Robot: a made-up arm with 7 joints.
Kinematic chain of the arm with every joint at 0, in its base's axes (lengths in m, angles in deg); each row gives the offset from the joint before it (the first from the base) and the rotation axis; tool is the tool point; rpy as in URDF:
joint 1: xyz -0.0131 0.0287 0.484 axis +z
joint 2: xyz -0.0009 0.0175 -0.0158 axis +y
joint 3: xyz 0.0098 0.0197 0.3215 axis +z
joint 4: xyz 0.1 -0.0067 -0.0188 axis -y
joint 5: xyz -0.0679 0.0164 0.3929 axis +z
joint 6: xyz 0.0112 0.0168 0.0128 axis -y
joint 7: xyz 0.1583 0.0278 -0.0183 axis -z
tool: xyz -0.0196 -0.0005 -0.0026 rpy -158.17 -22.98 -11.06
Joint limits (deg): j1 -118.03..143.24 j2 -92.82..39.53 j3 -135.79..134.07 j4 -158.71..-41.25 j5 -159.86..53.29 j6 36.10..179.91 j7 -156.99..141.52
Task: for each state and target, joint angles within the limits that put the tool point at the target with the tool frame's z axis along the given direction. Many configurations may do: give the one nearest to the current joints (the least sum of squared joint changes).
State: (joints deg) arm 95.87 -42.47 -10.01 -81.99 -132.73 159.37 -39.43
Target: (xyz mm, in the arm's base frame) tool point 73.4 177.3 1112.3 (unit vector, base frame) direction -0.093 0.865 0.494
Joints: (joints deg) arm 128.13 -46.78 -31.88 -74.27 -119.43 174.28 -10.10
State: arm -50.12 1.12 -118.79 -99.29 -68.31 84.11 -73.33
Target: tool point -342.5 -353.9 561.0 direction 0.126 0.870 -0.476
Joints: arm -18.95 21.91 -108.28 -121.14 -50.97 64.19 -64.83
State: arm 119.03 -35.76 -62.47 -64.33 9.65 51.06 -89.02
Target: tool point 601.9 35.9 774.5 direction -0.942 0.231 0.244
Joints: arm 116.54 -60.64 -85.79 -75.04 21.13 45.08 -85.07
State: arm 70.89 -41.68 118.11 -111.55 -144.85 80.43 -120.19
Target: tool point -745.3 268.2 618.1 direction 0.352 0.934 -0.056
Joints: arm 26.78 -30.03 124.74 -83.95 -92.08 115.40 -81.01
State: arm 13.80 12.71 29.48 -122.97 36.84 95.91 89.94
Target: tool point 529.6 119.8 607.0 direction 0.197 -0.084 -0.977
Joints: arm -6.26 -20.16 6.43 -141.36 26.96 114.03 80.65
